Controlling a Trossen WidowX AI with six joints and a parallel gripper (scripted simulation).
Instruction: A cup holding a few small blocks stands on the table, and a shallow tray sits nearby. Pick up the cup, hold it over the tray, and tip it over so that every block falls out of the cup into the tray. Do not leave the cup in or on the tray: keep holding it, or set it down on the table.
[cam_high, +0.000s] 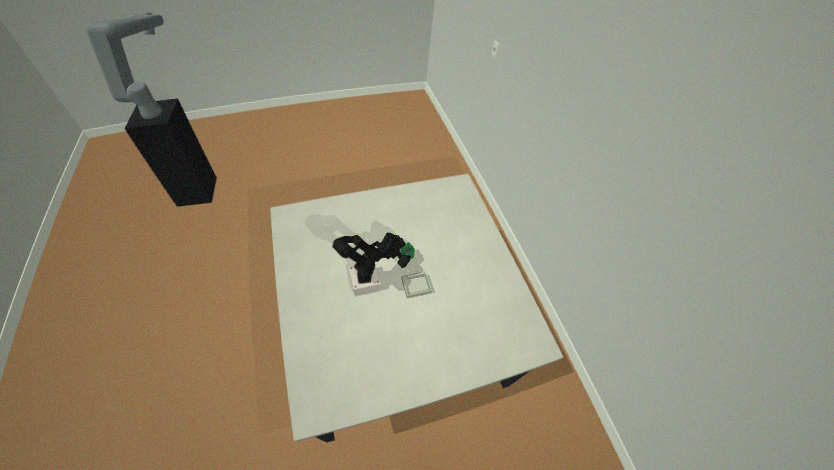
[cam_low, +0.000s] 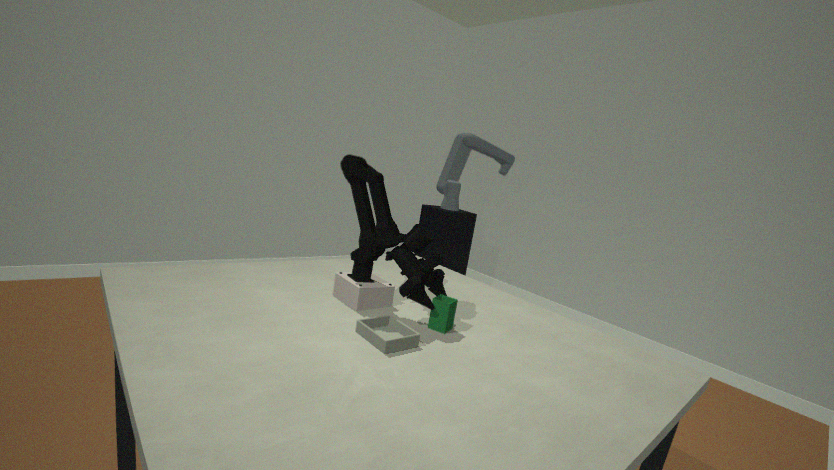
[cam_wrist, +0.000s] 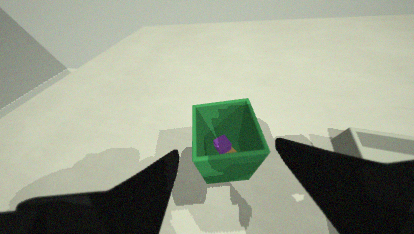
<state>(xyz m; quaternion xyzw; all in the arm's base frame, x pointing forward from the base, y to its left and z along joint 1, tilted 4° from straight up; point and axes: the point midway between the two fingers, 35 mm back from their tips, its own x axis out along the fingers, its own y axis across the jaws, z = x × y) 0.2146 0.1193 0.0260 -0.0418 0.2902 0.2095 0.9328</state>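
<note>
Now: gripper tip 2 cm above the purple block, 1 cm to the right of it and 1 cm short of it. The rest, counted from my gripper tip: green block 5 cm below, 1 cm ahead; then green cup 4 cm below, 1 cm ahead; then orange block 4 cm below, 1 cm ahead.
</note>
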